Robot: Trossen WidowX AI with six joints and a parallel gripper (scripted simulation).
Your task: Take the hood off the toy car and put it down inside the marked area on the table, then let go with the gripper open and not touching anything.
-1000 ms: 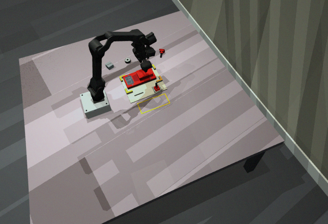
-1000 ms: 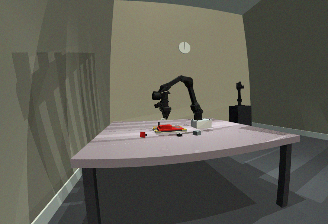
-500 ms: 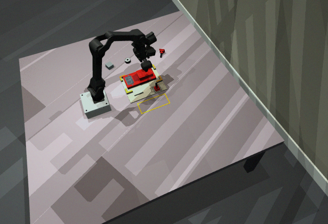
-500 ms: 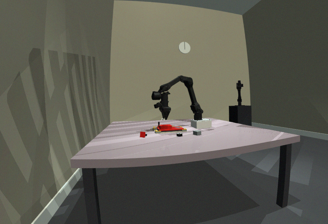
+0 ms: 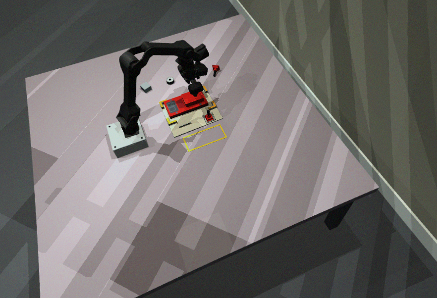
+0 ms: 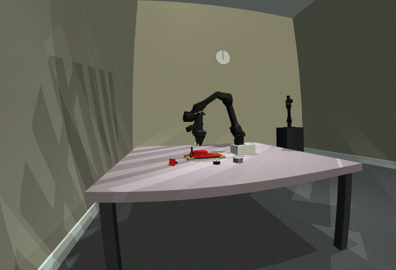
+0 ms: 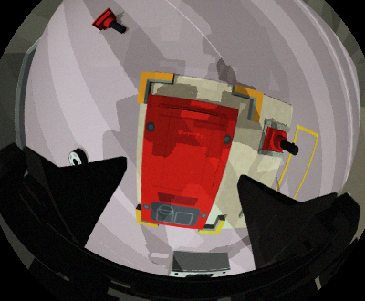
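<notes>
Now: gripper tip 5 cm above the hood. Round my gripper tip: black wheel 8 cm behind, 18 cm to the left, 8 cm below.
</notes>
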